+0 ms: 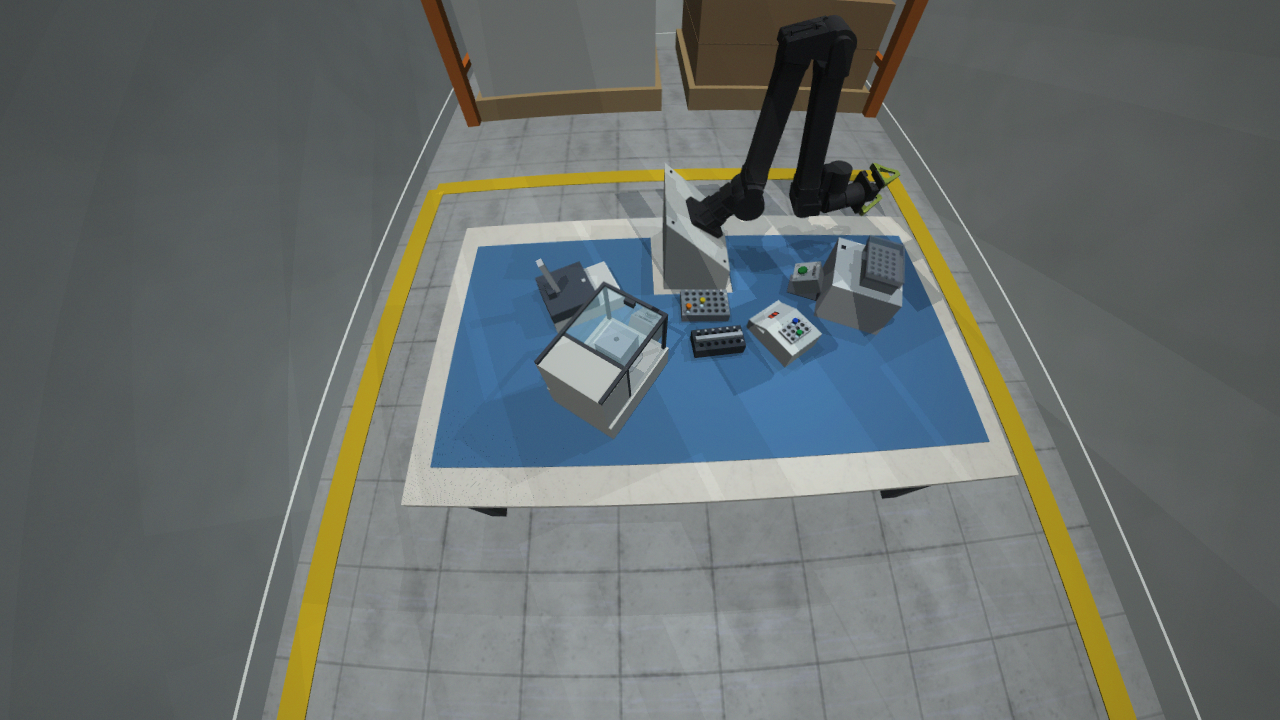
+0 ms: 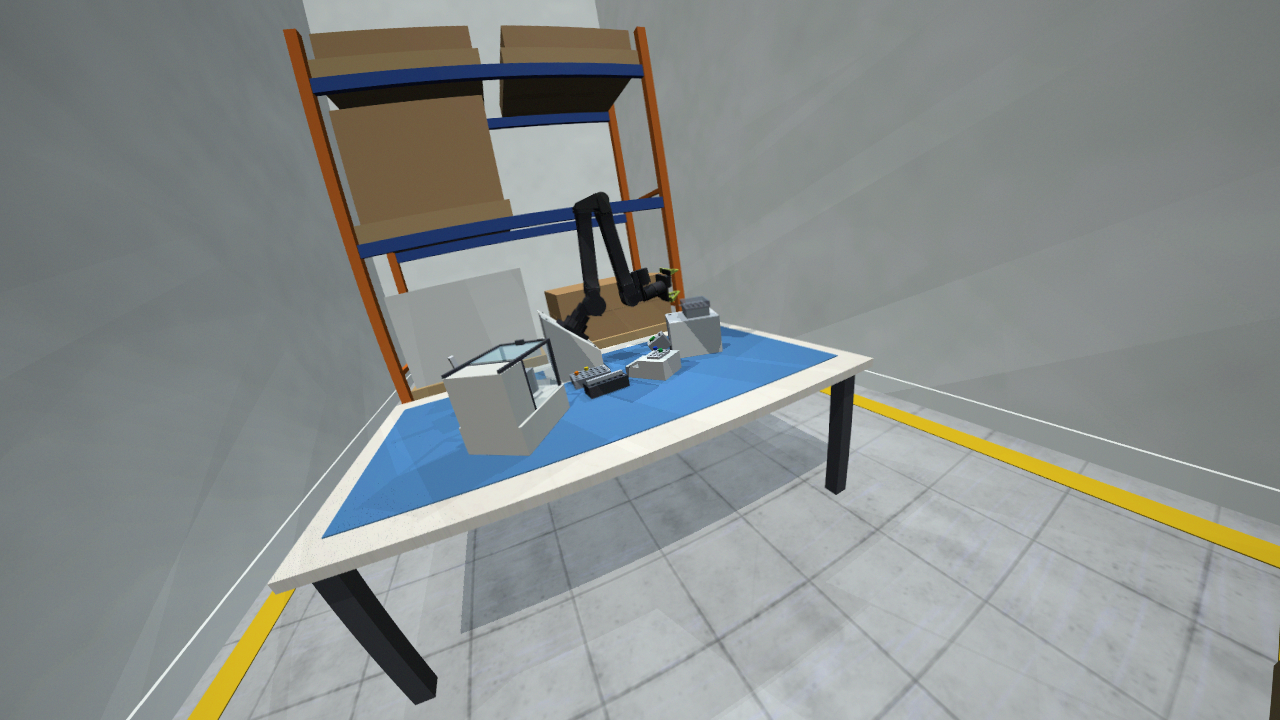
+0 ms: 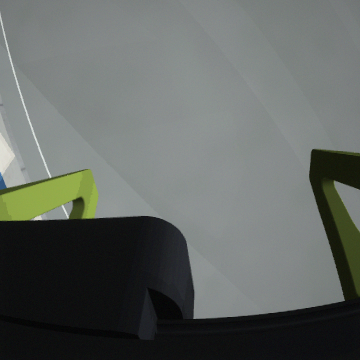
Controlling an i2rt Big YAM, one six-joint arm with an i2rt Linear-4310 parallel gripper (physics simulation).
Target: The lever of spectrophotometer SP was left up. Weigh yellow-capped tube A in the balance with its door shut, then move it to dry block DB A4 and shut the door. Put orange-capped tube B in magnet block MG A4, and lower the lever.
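My gripper (image 1: 883,191) (image 2: 675,282) (image 3: 200,172) is open and empty, high beyond the table's back right. Yellow-capped tube A (image 1: 702,300) and orange-capped tube B (image 1: 688,306) stand in the grey rack (image 1: 706,317). The black magnet block (image 1: 717,347) (image 2: 608,386) is in front of the rack. The white dry block (image 1: 771,341) (image 2: 654,367), with blue and green caps, is to its right. The balance (image 1: 581,368) (image 2: 492,411) has glass panels; its door state is hard to tell. The dark spectrophotometer (image 1: 562,305) is behind the balance, its lever (image 1: 546,274) up.
A tall white angled panel (image 1: 687,252) (image 2: 568,347) stands by the arm's base, behind the rack. A large grey-white device (image 1: 854,300) (image 2: 696,334) with a grey block (image 1: 884,263) (image 2: 695,307) on top stands at the back right. A small green-button box (image 1: 805,279) is beside it.
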